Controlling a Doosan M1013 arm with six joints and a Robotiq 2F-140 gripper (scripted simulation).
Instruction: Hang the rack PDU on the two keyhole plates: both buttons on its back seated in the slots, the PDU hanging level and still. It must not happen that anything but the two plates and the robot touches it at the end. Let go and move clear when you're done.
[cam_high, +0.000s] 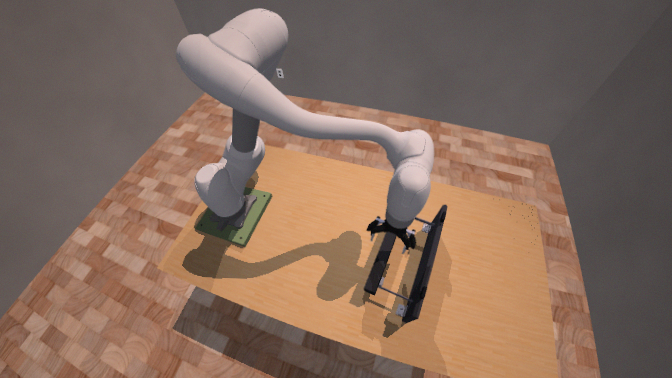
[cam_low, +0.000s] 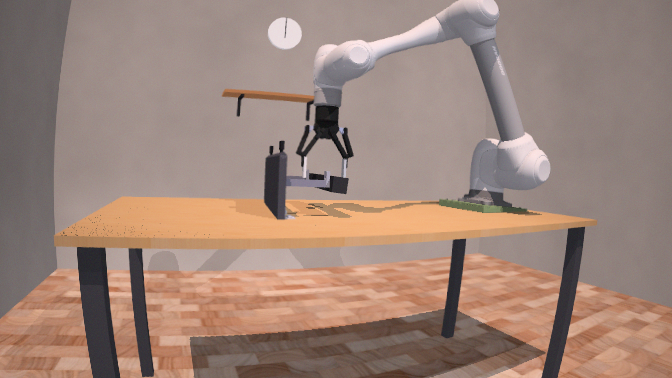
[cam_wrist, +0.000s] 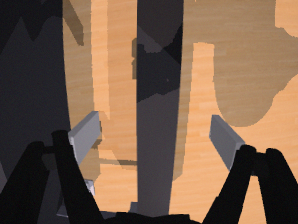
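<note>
My gripper is now 20 mm short of the rack PDU and 30 mm above it. From my hand the other things lie so: dark upright panel (160 mm ahead, 30 mm to the right, 40 mm below).
</note>
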